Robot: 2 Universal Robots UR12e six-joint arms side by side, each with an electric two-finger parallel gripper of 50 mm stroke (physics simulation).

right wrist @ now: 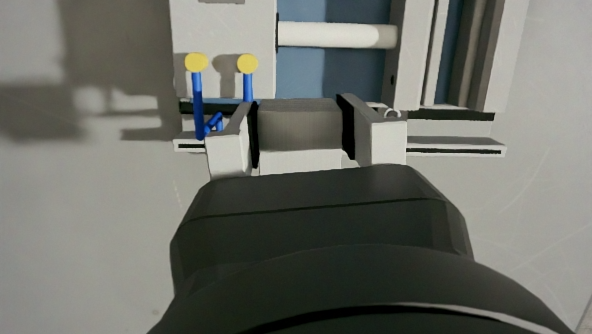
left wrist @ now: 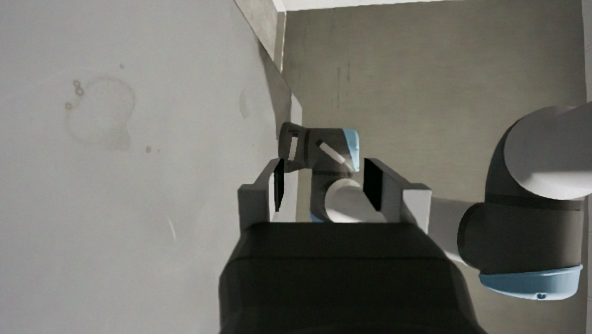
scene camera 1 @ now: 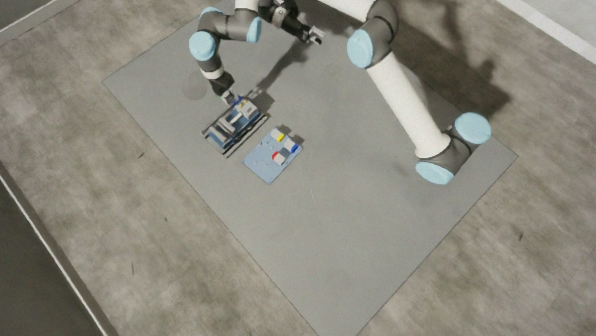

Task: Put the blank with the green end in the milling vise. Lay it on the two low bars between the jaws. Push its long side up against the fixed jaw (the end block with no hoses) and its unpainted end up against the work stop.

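Observation:
My right gripper (scene camera 1: 228, 98) (right wrist: 297, 120) is shut on a grey metal blank (right wrist: 300, 130), held over the vise's near rail in the right wrist view. A speck of green shows beside its fingers in the scene view; the painted end is hidden in the right wrist view. The milling vise (scene camera 1: 246, 110) (right wrist: 300, 75) has a hosed end block (right wrist: 225, 30), a rod and moving jaw plate (right wrist: 407, 55), low bars (right wrist: 434, 55) (right wrist: 465, 55) and the hoseless fixed jaw (right wrist: 502, 55). I cannot pick out the work stop. My left gripper (scene camera 1: 317, 38) (left wrist: 323, 175) is open and empty, far from the vise.
A blue tray (scene camera 1: 269, 174) beside the vise holds blocks with a yellow end (scene camera 1: 278, 135), a blue end (scene camera 1: 291, 145) and a red end (scene camera 1: 279, 158). Blue hoses (right wrist: 198, 102) with yellow caps (right wrist: 196, 62) stand close to one right finger. A white arm link (scene camera 1: 402, 102) extends across the right.

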